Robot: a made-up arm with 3 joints. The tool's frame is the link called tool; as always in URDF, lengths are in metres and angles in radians. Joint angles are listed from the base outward. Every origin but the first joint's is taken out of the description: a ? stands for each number. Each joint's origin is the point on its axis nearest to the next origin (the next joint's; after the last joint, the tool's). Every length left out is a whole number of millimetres.
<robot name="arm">
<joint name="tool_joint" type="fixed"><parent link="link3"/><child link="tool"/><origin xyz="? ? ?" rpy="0 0 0"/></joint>
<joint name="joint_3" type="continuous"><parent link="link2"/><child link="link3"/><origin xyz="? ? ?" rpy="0 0 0"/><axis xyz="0 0 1"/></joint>
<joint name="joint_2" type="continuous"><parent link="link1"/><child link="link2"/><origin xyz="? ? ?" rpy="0 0 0"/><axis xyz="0 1 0"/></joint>
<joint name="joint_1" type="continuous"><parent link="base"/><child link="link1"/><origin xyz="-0.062 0 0.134" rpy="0 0 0"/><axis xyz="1 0 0"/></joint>
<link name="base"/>
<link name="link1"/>
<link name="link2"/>
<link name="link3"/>
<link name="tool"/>
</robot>
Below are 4 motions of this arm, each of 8 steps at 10 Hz.
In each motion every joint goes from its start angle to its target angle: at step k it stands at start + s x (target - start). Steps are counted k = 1, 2, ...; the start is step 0. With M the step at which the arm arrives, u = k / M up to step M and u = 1 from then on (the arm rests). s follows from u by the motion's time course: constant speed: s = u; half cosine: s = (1 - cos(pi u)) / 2; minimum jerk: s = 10 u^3 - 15 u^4 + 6 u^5.
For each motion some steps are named. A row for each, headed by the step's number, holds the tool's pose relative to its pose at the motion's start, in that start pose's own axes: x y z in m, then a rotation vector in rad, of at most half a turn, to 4 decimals.
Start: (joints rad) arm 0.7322 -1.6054 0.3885
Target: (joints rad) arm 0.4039 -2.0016 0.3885
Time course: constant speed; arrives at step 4
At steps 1, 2, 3, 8:
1: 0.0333 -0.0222 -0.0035 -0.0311 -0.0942 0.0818
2: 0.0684 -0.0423 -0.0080 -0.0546 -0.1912 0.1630
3: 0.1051 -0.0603 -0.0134 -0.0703 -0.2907 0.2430
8: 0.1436 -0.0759 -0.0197 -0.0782 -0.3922 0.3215

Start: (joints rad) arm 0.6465 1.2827 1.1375
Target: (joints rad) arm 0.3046 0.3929 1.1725
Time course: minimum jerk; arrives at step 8
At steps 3, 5, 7, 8:
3: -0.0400 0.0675 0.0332 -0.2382 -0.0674 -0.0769
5: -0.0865 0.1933 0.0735 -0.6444 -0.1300 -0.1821
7: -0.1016 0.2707 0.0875 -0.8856 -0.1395 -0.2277
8: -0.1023 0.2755 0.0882 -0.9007 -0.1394 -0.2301

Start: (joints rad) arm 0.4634 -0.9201 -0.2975
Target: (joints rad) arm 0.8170 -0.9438 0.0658
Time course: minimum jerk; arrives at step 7
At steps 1, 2, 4, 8:
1: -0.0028 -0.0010 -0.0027 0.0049 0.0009 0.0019
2: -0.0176 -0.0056 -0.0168 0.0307 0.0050 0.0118
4: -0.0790 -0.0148 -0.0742 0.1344 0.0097 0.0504
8: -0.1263 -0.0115 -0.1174 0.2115 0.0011 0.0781

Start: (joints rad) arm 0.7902 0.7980 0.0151
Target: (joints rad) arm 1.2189 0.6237 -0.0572
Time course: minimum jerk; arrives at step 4
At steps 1, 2, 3, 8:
1: 0.0154 0.0004 -0.0185 0.0311 -0.0184 0.0240
2: 0.0742 0.0113 -0.0889 0.1564 -0.0863 0.1108
3: 0.1309 0.0372 -0.1577 0.2915 -0.1491 0.1894
8: 0.1452 0.0464 -0.1751 0.3283 -0.1645 0.2086

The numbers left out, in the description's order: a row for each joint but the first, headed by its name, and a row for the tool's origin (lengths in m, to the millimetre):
tool: -0.09 -0.096 0
joint_3: 0.033 0 0.096
joint_2: 0 -0.466 -0.094

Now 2 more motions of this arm.
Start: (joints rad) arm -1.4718 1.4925 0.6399
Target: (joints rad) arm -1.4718 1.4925 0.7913
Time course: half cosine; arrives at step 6
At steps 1, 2, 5, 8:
1: 0.0010 -0.0009 0.0000 0.0000 0.0000 0.0101
2: 0.0037 -0.0033 0.0000 0.0000 0.0000 0.0378
5: 0.0144 -0.0117 0.0000 0.0000 0.0000 0.1413
8: 0.0155 -0.0125 0.0000 0.0000 0.0000 0.1514

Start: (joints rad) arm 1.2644 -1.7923 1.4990
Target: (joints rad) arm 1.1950 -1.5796 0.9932
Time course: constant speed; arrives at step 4
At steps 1, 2, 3, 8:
1: -0.0103 -0.0025 -0.0081 0.0532 0.0038 -0.1094
2: -0.0191 -0.0037 -0.0151 0.1056 0.0153 -0.2184
3: -0.0262 -0.0039 -0.0207 0.1567 0.0343 -0.3270
8: -0.0317 -0.0033 -0.0248 0.2056 0.0607 -0.4348

